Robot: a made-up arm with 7 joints.
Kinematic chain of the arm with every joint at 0, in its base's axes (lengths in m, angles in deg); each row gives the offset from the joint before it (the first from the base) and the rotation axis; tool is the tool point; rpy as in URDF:
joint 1: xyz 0 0 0.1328 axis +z
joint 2: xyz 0 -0.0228 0.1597 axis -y
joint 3: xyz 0 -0.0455 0.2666 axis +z
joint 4: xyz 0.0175 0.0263 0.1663 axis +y
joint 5: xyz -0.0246 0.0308 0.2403 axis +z
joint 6: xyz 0 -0.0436 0.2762 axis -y
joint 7: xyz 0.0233 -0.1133 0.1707 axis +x
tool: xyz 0 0 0 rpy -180 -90 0
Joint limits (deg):
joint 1: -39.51..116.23
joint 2: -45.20..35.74
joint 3: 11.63..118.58
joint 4: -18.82..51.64
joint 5: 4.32..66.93
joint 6: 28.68..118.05
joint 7: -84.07..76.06
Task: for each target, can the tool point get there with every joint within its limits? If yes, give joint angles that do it. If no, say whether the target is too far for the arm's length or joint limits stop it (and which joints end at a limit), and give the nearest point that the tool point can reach.
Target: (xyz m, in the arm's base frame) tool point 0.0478 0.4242 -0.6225
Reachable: no: joint limits stop it (at a limit: joint 2, joint 4, joint 5, joint 6) | nearest point 0.0881 0.7821 0.4554 | short by 1.136 m
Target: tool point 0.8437 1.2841 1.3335
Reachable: no: too far | nearest point 0.5000 0.7610 0.9495 | short by 0.734 m
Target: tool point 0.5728 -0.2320 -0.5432
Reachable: no: joint limits stop it (at a limit: joint 2, joint 4, joint 5, joint 6) | nearest point 0.7303 -0.2958 0.4552 | short by 1.013 m
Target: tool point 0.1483 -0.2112 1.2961
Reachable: yes | joints 74.08 15.72 66.56 -0.49 29.37 76.88 0.85
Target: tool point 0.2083 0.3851 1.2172
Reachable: yes | joints 72.50 -14.05 36.95 28.59 10.45 83.06 44.07
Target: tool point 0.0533 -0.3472 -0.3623
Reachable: no: joint limits stop it (at a limit: joint 1, joint 2, joint 3, joint 4, joint 5, joint 6) | nearest point 0.5173 -0.6021 0.4588 | short by 0.977 m
